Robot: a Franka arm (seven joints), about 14 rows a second.
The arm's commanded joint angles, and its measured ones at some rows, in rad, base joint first. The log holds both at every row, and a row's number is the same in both.
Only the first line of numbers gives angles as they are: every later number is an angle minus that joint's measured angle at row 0.
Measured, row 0:
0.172, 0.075, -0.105, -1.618, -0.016, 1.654, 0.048
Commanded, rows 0 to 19:
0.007, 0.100, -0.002, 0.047, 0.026, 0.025, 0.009
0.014, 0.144, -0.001, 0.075, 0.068, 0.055, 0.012
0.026, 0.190, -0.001, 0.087, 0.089, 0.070, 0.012
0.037, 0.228, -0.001, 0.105, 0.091, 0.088, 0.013
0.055, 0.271, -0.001, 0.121, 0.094, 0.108, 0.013
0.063, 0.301, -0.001, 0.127, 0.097, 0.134, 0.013
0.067, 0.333, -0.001, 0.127, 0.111, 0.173, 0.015
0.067, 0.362, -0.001, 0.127, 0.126, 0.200, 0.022
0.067, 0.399, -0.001, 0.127, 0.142, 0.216, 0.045
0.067, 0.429, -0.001, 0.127, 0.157, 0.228, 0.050
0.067, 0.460, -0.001, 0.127, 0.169, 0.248, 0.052
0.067, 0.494, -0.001, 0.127, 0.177, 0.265, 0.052
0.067, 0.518, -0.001, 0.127, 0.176, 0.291, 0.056
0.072, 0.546, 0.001, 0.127, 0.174, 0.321, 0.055
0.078, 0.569, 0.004, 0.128, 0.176, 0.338, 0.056
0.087, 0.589, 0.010, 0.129, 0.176, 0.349, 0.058
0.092, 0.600, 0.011, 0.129, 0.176, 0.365, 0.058
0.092, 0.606, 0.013, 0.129, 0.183, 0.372, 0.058
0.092, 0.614, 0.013, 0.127, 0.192, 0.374, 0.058
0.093, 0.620, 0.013, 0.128, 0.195, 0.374, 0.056
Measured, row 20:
0.091, 0.601, 0.014, 0.095, 0.167, 0.383, 0.041
